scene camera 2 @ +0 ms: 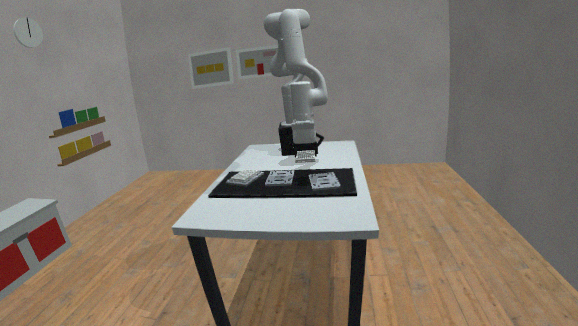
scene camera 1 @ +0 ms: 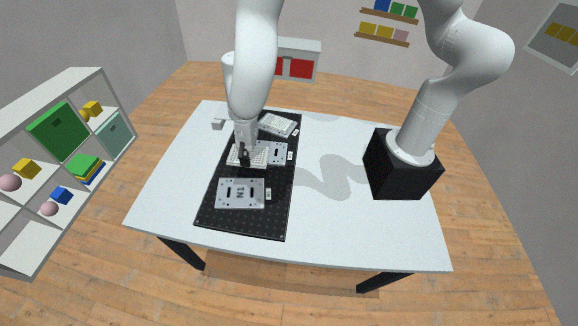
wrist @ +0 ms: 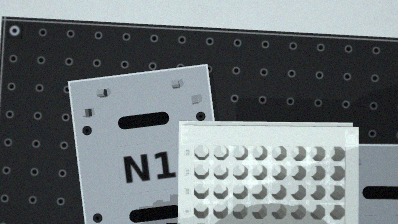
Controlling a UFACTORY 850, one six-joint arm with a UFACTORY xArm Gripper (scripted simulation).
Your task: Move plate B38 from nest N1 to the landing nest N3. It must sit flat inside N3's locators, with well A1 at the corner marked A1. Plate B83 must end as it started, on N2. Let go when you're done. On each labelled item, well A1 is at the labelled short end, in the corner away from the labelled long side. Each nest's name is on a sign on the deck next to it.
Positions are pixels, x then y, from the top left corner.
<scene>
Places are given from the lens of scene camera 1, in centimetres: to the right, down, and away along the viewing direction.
nest N1 (scene camera 1: pixel 258 193): -10, 10, 71
</scene>
